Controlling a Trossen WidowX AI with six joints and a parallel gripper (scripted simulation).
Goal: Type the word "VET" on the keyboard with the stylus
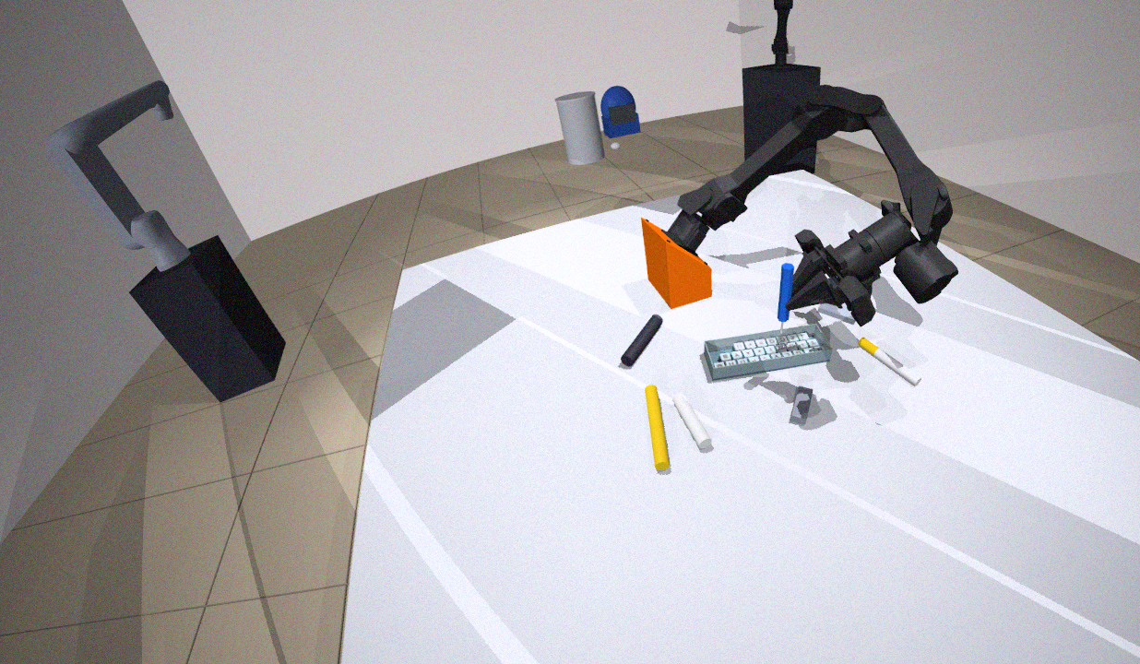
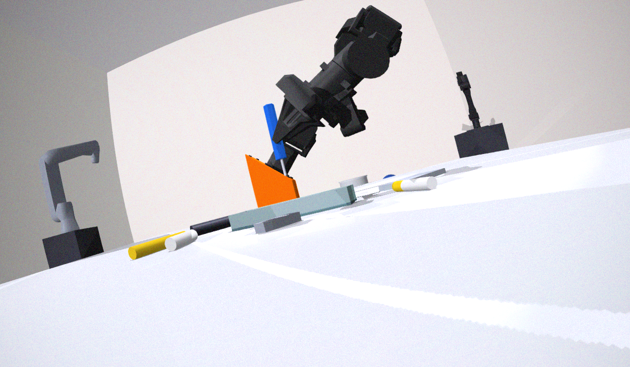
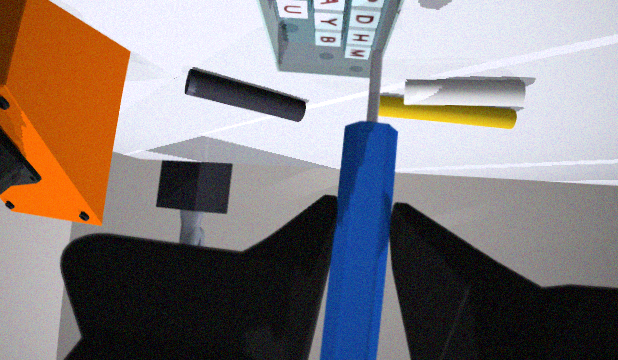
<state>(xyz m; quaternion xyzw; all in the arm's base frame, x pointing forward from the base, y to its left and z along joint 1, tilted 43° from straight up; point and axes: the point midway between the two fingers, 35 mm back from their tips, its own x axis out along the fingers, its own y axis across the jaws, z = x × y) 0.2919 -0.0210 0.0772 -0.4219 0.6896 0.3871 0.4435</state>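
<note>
Right now the V key is 11 cm below my gripper tip. Also, from my gripper tip: stylus tip: 5 cm below; E key: 11 cm below, 2 cm behind; blue stylus: 1 cm below.
</note>
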